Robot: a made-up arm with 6 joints. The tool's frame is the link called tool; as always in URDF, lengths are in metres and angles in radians. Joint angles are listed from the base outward.
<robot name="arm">
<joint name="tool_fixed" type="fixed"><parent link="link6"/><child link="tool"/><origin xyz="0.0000 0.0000 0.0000" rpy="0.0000 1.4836 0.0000"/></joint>
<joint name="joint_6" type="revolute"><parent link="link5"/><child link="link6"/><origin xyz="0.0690 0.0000 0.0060"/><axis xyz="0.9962 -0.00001 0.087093"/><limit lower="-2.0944" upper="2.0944"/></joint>
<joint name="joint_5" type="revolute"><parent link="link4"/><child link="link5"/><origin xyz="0.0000 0.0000 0.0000"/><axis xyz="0.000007 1 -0.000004"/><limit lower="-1.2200" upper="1.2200"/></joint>
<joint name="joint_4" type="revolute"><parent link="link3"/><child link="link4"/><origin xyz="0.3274 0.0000 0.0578"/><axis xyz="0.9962 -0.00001 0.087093"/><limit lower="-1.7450" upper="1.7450"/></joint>
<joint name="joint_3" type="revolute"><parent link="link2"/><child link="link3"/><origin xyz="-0.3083 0.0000 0.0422"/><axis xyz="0.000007 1 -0.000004"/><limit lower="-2.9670" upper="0.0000"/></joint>
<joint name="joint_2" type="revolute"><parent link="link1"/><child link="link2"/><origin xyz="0.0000 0.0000 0.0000"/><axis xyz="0.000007 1 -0.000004"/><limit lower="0.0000" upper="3.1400"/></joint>
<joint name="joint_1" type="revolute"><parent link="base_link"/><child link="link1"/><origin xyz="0.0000 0.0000 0.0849"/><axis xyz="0 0 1"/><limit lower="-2.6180" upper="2.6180"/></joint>
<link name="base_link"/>
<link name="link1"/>
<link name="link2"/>
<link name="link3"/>
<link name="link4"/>
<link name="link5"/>
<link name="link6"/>
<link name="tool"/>
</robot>
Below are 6 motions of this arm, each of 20 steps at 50 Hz.
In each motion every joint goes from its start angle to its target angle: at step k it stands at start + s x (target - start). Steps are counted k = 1, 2, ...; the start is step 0. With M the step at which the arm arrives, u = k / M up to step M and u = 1 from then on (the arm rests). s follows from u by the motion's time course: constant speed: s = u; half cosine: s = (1 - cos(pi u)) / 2; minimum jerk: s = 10 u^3 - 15 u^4 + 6 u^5.
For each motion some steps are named. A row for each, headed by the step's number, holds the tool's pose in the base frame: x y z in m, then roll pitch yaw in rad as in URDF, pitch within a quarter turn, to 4 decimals.
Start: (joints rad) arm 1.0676 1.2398 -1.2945 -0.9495 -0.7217 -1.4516
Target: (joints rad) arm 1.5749 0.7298 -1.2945 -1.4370 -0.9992 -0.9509
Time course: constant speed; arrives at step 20
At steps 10, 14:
10: 0.0004 0.1991 0.5552 -0.4450 -0.9706 -0.3364
14: -0.0310 0.1498 0.5674 -0.3477 -1.0301 -0.2617

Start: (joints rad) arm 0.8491 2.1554 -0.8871 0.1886 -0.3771 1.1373
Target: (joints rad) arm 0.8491 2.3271 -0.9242 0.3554 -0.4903 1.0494
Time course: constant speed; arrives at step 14
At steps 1, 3, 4, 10, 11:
1: 0.2718 0.3010 -0.0308 2.4084 0.2271 2.5561
3: 0.2721 0.3001 -0.0390 2.4134 0.2296 2.5429
4: 0.2723 0.2996 -0.0431 2.4159 0.2312 2.5363
10: 0.2725 0.2956 -0.0678 2.4330 0.2446 2.4960
11: 0.2724 0.2948 -0.0720 2.4361 0.2476 2.4892

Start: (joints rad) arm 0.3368 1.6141 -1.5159 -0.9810 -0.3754 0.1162
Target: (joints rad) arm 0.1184 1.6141 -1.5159 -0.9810 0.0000 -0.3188
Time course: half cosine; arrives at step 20
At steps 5, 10, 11, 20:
5: 0.4266 0.1532 0.4279 -1.3682 0.6116 -0.8800
10: 0.4410 0.1131 0.4229 -1.4658 0.4798 -1.1382
11: 0.4435 0.1040 0.4218 -1.4854 0.4487 -1.1914
20: 0.4531 0.0539 0.4157 -1.5822 0.2710 -1.4555

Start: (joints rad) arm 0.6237 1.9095 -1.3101 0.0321 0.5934 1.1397
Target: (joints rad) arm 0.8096 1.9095 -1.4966 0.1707 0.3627 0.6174
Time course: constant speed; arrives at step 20
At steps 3, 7, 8, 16, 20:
3: 0.3835 0.2949 0.1734 2.6506 0.2057 2.6428
7: 0.3791 0.3156 0.1881 2.5849 0.2731 2.7372
8: 0.3777 0.3207 0.1919 2.5692 0.2916 2.7594
16: 0.3639 0.3600 0.2232 2.4557 0.4593 2.9183
20: 0.3549 0.3786 0.2395 2.4057 0.5539 2.9844

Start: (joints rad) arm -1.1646 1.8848 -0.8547 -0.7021 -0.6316 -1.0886
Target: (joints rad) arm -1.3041 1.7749 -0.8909 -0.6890 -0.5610 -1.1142
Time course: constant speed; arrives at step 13
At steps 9, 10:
9: 0.1500 -0.3892 0.1233 -1.9185 -0.0050 -2.4469
10: 0.1457 -0.3911 0.1274 -1.9127 -0.0112 -2.4601

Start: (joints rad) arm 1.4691 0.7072 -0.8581 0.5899 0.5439 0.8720
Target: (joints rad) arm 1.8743 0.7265 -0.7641 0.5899 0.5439 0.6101
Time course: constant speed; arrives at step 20
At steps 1, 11, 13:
1: -0.0058 0.1744 0.4067 1.7956 0.1203 -2.8959
11: -0.0416 0.1764 0.3870 1.8556 0.2278 -2.6505
13: -0.0489 0.1757 0.3831 1.8683 0.2487 -2.5996

